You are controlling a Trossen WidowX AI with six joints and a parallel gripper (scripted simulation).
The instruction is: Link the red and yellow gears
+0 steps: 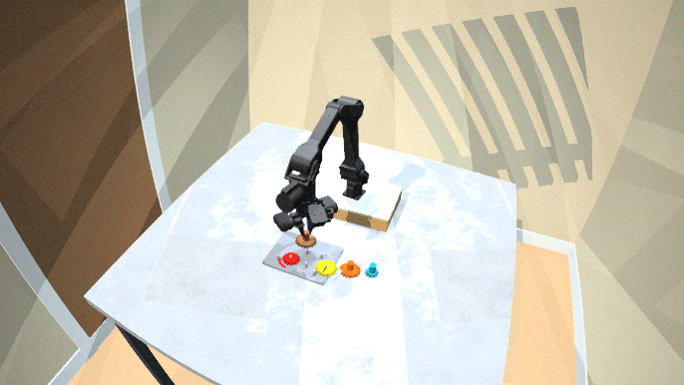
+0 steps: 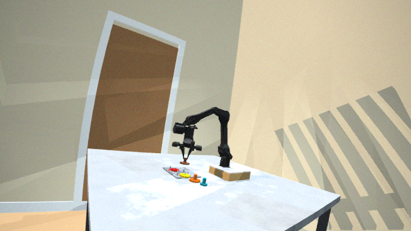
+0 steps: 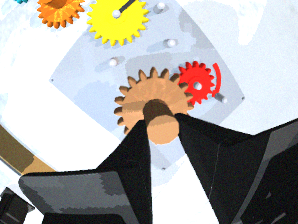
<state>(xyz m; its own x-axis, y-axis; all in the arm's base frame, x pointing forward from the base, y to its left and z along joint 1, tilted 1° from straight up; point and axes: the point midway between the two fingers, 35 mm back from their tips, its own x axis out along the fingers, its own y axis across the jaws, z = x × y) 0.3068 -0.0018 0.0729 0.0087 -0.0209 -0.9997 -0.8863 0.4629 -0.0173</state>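
My gripper tip is now 21 cm to the right of the small cyan gear, 8 cm above it and 4 cm past it. Also, from my gripper tip: yellow gear (9 cm to the left, 7 cm below, 2 cm ahead); then brown gear (1 cm below); then red gear (8 cm below, 5 cm ahead, 3 cm to the right).
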